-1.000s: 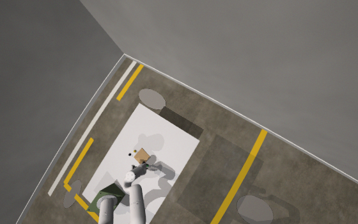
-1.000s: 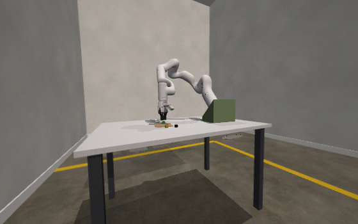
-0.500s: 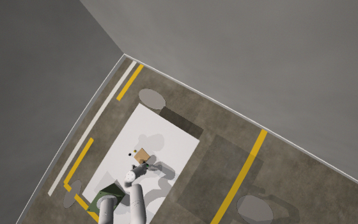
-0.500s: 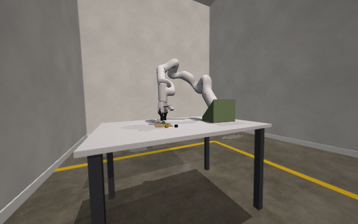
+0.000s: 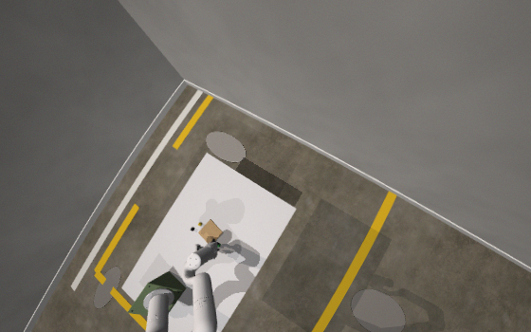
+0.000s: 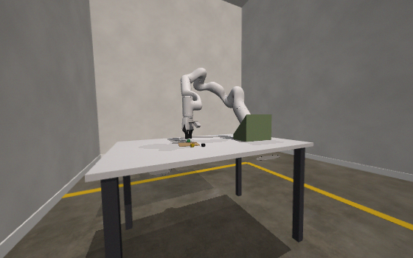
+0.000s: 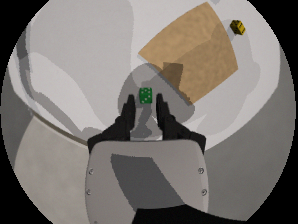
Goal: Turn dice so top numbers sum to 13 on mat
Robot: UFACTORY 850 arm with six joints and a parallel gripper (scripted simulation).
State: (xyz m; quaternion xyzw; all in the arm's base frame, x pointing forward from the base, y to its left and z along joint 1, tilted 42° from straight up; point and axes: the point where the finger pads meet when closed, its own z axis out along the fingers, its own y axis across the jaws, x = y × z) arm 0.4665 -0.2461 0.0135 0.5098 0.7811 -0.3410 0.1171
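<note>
Now: the green die 4 cm below my hand. Also, from my hand: black die 1 cm ahead, 24 cm to the left, 4 cm below; then yellow die 7 cm ahead, 20 cm to the left, 4 cm below; then tan mat 5 cm ahead, 10 cm to the left, 4 cm below.
</note>
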